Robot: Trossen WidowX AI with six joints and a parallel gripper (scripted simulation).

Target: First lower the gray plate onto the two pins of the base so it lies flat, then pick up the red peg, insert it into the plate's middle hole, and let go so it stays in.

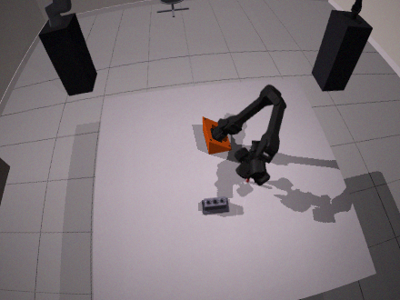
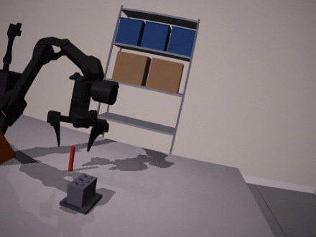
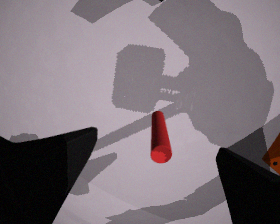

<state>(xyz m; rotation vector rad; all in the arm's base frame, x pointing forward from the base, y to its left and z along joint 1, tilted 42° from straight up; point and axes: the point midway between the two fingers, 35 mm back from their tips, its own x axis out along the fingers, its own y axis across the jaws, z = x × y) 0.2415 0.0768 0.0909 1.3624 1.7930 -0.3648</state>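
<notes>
Right now the red peg is 30 mm below my gripper tip. The rest, counted from my gripper tip: dark gray base (170 mm to the right, 100 mm ahead, 60 mm below); then gray plate (170 mm to the right, 100 mm ahead, 30 mm below).
</notes>
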